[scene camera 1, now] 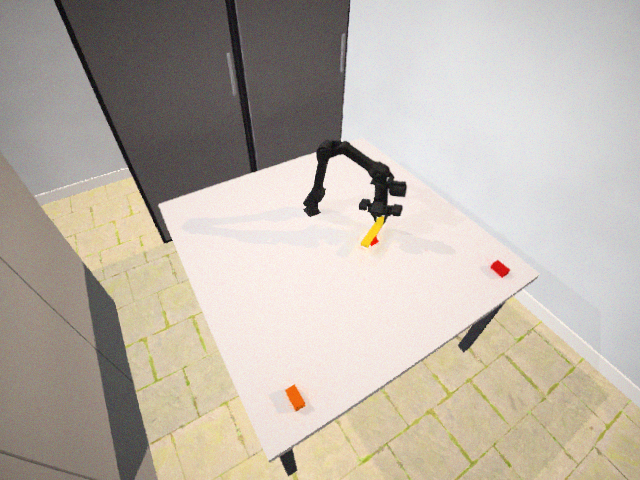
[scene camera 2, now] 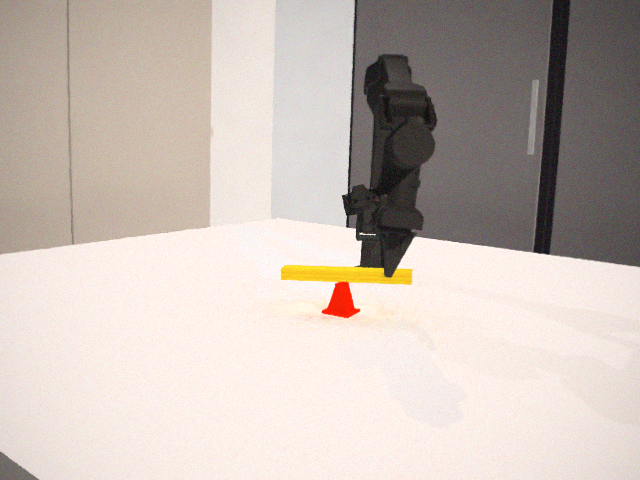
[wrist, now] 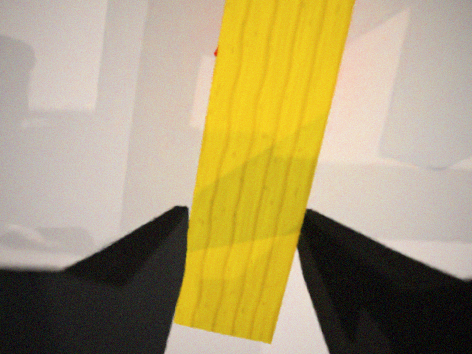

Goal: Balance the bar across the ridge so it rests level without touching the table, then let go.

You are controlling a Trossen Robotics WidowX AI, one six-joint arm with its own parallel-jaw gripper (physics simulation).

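Places are measured from the arm's base along level axes (x ahead, y left, z up), in millimetres.
Pixels of known places: gripper, between the fingertips: point(scene camera 1: 379, 222) point(scene camera 2: 386, 276) point(wrist: 242, 221); arm's base, origin of its link: point(scene camera 1: 311, 211).
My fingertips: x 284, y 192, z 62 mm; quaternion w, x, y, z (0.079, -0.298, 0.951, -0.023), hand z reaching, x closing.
Ahead of a thing's pixels: the offset from my fingertips to its top centre. "*": to the spot under its first point. Level surfaces: height alone.
The yellow bar @[dx +27, dy -54, dz +10 mm] point(scene camera 1: 371, 233) point(scene camera 2: 320, 273) point(wrist: 260, 160) is held off the table, close to level, in scene camera 2. My gripper point(scene camera 1: 381, 218) point(scene camera 2: 388, 273) point(wrist: 242, 221) is shut on the bar near one end, a finger at each long side. The red ridge point(scene camera 1: 374, 240) point(scene camera 2: 341, 300) stands on the table under the bar, near the middle of its length. The bar's underside is at the ridge's top in scene camera 2; whether they touch I cannot tell. In the wrist view the bar hides nearly all of the ridge, and a small red corner @[* dx +49, dy -36, dz -58 mm] point(wrist: 216, 51) shows at its left edge.
A red block @[dx +456, dy +308, dz -29 mm] point(scene camera 1: 499, 268) lies near the table's right corner. An orange block @[dx +456, dy -692, dz -29 mm] point(scene camera 1: 295, 397) lies near the front corner of the white table @[dz -62 mm] point(scene camera 1: 320, 310) point(scene camera 2: 206, 361). A dark cabinet point(scene camera 1: 170, 93) point(scene camera 2: 465, 129) stands behind the table, and a wall runs along its right side.
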